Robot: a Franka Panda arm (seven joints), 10 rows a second.
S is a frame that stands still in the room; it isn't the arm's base.
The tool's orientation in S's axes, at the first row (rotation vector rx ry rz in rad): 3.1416 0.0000 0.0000
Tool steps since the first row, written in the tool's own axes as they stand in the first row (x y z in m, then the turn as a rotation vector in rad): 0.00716 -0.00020 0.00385 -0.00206 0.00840 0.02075; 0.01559 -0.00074 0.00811 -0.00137 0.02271 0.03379; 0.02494 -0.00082 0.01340 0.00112 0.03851 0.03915; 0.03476 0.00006 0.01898 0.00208 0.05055 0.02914; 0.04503 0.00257 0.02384 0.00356 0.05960 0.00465; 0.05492 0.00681 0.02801 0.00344 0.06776 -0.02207; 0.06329 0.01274 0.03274 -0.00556 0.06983 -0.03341; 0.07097 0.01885 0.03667 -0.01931 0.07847 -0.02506; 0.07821 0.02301 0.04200 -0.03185 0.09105 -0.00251; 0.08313 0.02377 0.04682 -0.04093 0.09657 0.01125; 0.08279 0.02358 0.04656 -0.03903 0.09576 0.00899; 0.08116 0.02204 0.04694 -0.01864 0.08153 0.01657
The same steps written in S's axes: 0.00716 0.00020 -0.00385 -0.00206 -0.00840 -0.02075; 0.01559 0.00074 -0.00811 -0.00137 -0.02271 -0.03379; 0.02494 0.00082 -0.01340 0.00112 -0.03851 -0.03915; 0.03476 -0.00006 -0.01898 0.00208 -0.05055 -0.02914; 0.04503 -0.00257 -0.02384 0.00356 -0.05960 -0.00465; 0.05492 -0.00681 -0.02801 0.00344 -0.06776 0.02207; 0.06329 -0.01274 -0.03274 -0.00556 -0.06983 0.03341; 0.07097 -0.01885 -0.03667 -0.01931 -0.07847 0.02506; 0.07821 -0.02301 -0.04200 -0.03185 -0.09105 0.00251; 0.08313 -0.02377 -0.04682 -0.04093 -0.09657 -0.01125; 0.08279 -0.02358 -0.04656 -0.03903 -0.09576 -0.00899; 0.08116 -0.02204 -0.04694 -0.01864 -0.08153 -0.01657
